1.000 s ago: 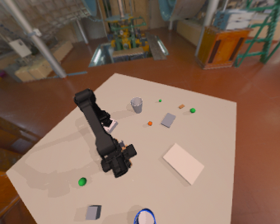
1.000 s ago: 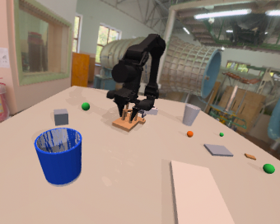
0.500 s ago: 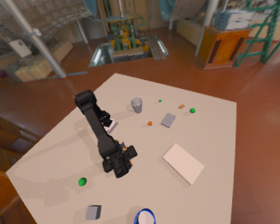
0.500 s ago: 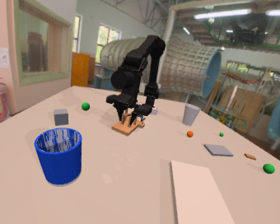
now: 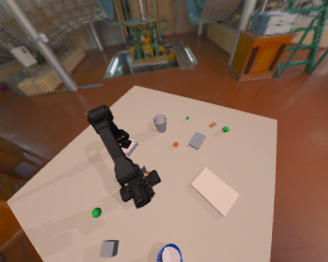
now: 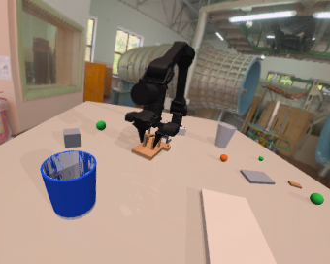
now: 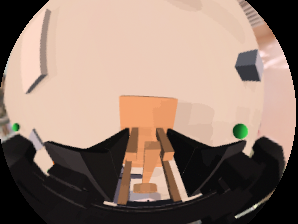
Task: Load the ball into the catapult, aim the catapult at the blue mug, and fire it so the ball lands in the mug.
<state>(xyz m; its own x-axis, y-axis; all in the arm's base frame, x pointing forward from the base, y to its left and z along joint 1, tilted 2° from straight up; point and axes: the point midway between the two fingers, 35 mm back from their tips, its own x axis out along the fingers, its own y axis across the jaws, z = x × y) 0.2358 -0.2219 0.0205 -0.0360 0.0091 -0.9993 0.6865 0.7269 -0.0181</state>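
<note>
The orange ball is 8 cm ahead of my gripper tip, 31 cm to the left of it and 2 cm below it. Round my gripper tip: green ball: 19 cm behind, 17 cm to the right, 1 cm below; then grey cube: 5 cm behind, 26 cm to the right, 1 cm below; then wooden catapult: 4 cm behind, 6 cm to the left, 2 cm above.
</note>
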